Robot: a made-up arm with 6 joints. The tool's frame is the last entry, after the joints.
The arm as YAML. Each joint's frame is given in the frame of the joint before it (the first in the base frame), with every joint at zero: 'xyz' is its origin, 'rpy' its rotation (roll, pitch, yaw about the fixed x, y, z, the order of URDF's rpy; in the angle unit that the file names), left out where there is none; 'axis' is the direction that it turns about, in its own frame. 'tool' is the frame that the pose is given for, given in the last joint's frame.
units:
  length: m
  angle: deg
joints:
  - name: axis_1
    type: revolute
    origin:
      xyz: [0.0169, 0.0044, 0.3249]
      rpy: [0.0, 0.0, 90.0]
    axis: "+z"
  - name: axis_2
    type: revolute
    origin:
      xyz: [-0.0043, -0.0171, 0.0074]
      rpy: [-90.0, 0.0, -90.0]
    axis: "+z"
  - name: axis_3
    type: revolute
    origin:
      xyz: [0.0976, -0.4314, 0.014]
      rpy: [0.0, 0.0, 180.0]
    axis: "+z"
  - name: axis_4
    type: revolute
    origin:
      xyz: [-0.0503, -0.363, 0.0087]
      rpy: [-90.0, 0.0, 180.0]
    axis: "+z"
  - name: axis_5
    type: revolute
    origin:
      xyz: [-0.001, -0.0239, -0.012]
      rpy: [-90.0, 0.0, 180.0]
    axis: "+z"
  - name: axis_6
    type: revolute
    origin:
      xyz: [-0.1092, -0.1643, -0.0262]
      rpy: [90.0, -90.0, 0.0]
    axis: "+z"
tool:
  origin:
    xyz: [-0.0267, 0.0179, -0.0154]
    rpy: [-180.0, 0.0, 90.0]
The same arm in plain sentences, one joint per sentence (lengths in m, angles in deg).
The arm has six revolute joints in a row. What follows holds with every joint at zero, and every direction is one of the base frame's. The first joint sits 0.0169 m along +x and 0.0044 m along +y and 0.3249 m along +z from the base frame's origin and turns about +z. The second joint sits 0.0171 m along +x and 0.0043 m along -y and 0.0074 m along +z from the first joint and turns about +y. The third joint sits 0.0976 m along +x and 0.0140 m along +y and 0.4314 m along +z from the second joint and turns about +y. The fourth joint sits 0.0503 m along +x and 0.0087 m along +y and 0.3630 m along -z from the third joint and turns about -z. The fifth joint sits 0.0010 m along -x and 0.0239 m along +y and 0.0120 m along +z from the fourth joint and turns about +y. The sixth joint sits 0.1092 m along +x and 0.0262 m along -y and 0.1643 m along -z from the fifth joint and turns about -z. The tool frame, which is the frame that the pose is given for, sits 0.0179 m along +x and 0.0267 m along -y and 0.0154 m along +z from the sixth joint; its axes are parallel to the base frame's.
